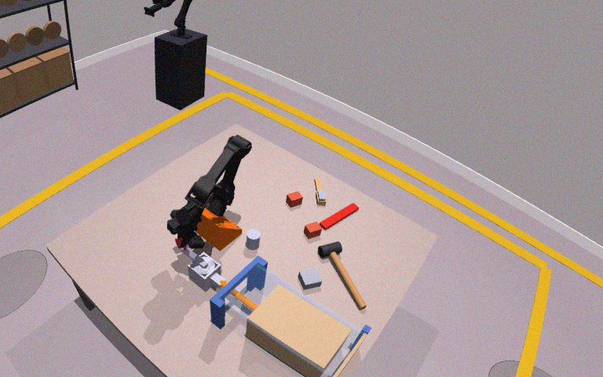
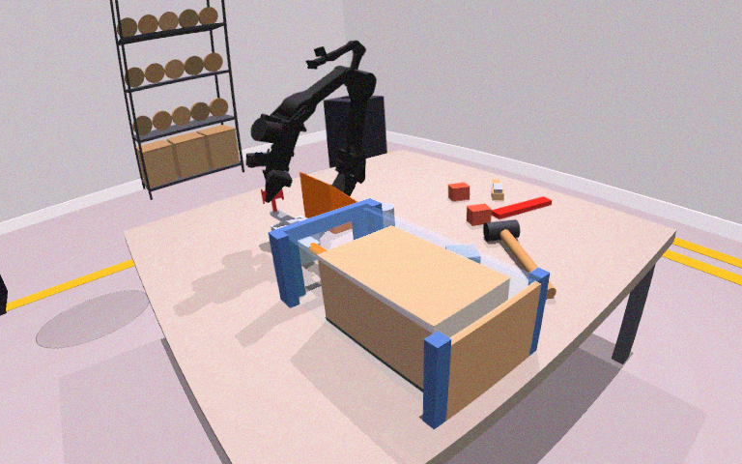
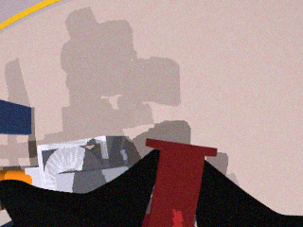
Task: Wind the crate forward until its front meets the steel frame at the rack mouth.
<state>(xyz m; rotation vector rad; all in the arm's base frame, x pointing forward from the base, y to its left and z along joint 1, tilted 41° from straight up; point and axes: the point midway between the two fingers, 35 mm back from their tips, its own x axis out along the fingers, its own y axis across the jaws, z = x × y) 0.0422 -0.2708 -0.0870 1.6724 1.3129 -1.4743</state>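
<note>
My gripper tip is 5 cm short of the winch handle, 3 cm above it and 1 cm to the right of it. From my gripper tip the other things lie so: red knob 2 cm to the left, 1 cm ahead; then grey hand winch 10 cm below, 9 cm ahead; then blue steel frame 27 cm ahead, 3 cm below.
</note>
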